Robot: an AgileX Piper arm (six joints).
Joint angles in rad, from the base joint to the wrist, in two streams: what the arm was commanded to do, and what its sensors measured. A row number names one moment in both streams.
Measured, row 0: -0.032, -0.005, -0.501, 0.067, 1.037, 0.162
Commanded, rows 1 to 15: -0.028, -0.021, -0.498, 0.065, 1.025, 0.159; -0.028, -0.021, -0.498, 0.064, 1.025, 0.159; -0.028, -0.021, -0.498, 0.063, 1.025, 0.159; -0.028, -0.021, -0.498, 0.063, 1.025, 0.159; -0.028, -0.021, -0.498, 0.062, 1.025, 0.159; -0.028, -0.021, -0.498, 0.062, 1.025, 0.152; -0.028, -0.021, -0.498, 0.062, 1.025, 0.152; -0.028, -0.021, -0.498, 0.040, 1.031, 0.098; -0.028, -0.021, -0.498, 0.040, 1.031, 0.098; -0.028, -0.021, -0.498, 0.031, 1.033, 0.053; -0.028, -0.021, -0.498, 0.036, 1.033, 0.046; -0.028, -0.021, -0.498, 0.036, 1.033, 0.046; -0.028, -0.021, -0.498, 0.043, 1.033, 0.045; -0.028, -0.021, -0.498, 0.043, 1.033, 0.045; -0.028, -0.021, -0.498, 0.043, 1.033, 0.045
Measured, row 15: -0.032, -0.005, -0.501, 0.046, 1.037, 0.064
